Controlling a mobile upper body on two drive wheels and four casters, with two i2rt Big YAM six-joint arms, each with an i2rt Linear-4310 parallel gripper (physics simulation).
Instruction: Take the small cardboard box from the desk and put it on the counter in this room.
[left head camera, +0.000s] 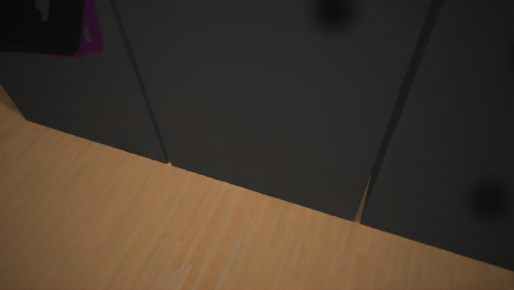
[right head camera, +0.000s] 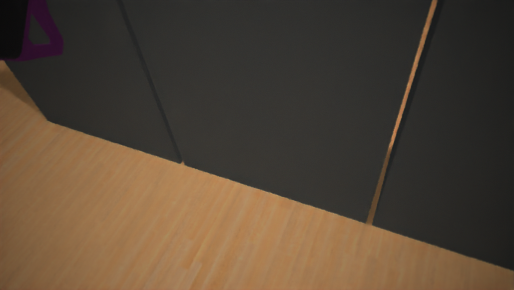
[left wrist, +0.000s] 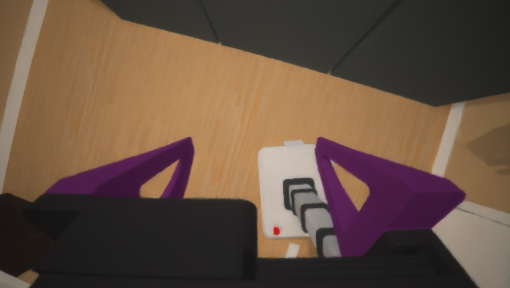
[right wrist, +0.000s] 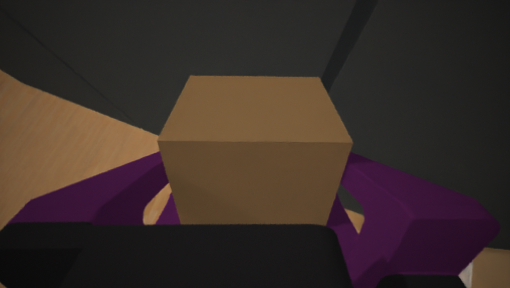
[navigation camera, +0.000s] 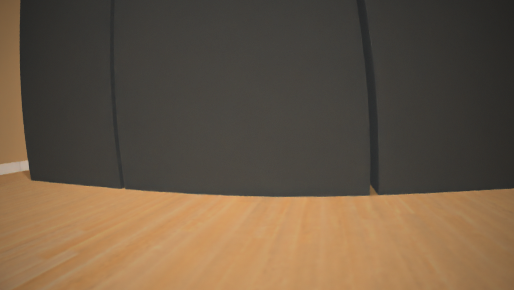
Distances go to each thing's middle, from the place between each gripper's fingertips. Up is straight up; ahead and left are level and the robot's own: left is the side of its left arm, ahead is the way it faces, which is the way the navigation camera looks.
I see the small brown cardboard box (right wrist: 236, 149) 450 mm to the right of my left hand, 270 mm ahead of it and 80 mm above it.
My right gripper is now 2 cm past the small brown cardboard box.
